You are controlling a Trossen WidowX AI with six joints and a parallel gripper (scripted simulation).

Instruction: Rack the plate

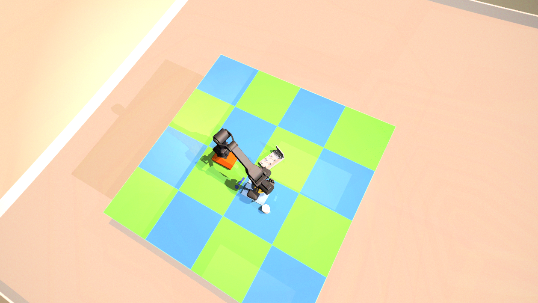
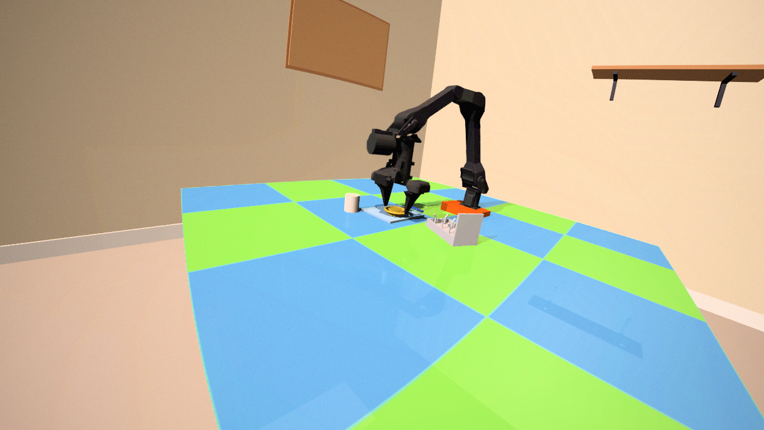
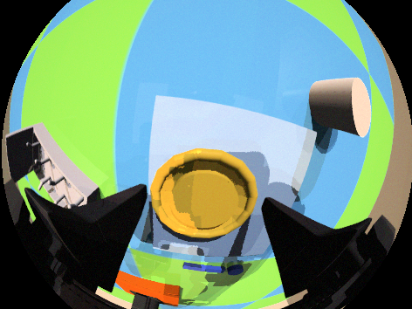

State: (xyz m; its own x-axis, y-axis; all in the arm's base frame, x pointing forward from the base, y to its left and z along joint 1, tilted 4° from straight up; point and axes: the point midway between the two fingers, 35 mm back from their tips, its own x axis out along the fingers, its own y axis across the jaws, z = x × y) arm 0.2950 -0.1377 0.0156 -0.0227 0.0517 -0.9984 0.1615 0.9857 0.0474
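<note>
Right now my gripper tip is right at the yellow plate. From my gripper tip the other things lie so: blue spoon (140 mm behind, 20 mm to the right, 20 mm below); grey dish rack (180 mm to the left, 10 mm ahead); white cup (110 mm to the right, 70 mm ahead).
</note>
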